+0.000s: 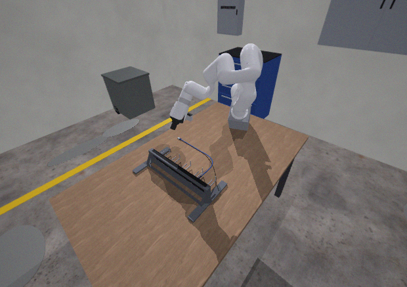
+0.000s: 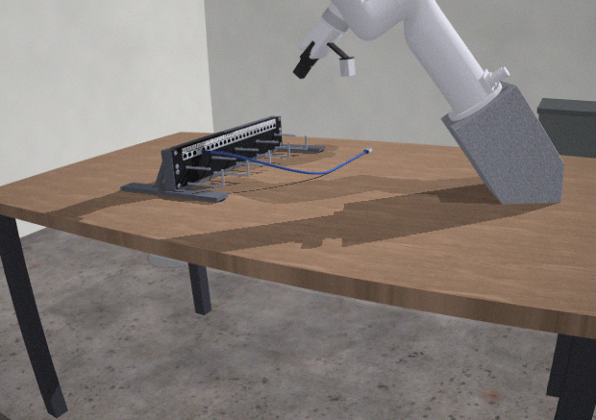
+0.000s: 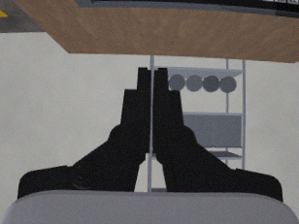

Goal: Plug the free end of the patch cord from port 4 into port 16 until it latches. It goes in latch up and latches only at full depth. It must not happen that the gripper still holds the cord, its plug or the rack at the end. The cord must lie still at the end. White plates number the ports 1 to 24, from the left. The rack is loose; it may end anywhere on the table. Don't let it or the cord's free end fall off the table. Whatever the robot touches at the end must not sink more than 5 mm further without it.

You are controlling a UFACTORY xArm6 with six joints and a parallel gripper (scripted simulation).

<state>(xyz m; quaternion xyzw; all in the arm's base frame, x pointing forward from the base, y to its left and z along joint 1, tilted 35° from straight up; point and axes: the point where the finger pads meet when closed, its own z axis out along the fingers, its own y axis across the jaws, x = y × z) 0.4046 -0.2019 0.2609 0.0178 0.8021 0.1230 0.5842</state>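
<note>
Now: hand 240 mm above the plug, 140 mm to the left of it and 110 mm past it.
</note>
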